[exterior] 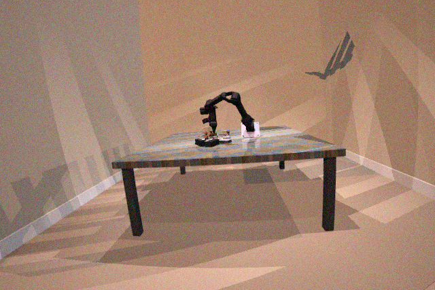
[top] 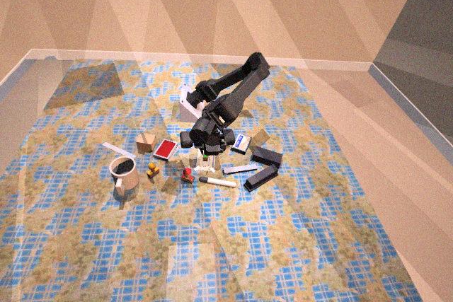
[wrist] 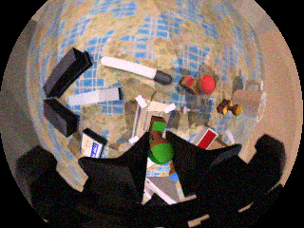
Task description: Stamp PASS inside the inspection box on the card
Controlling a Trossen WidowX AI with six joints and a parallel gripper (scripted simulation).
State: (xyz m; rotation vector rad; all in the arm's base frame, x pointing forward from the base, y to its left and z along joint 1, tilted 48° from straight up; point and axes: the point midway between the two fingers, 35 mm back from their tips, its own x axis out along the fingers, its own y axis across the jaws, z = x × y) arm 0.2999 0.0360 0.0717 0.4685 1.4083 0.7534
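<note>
Right now the white card is 60 mm below my gripper tip and 10 mm behind it. From my gripper tip the other things lie so: red-knobbed stamp (80 mm ahead, 60 mm to the right, 40 mm below); marker (90 mm ahead, 50 mm below, 30 mm to the left); green-knobbed stamp (right at my gripper tip).
</note>
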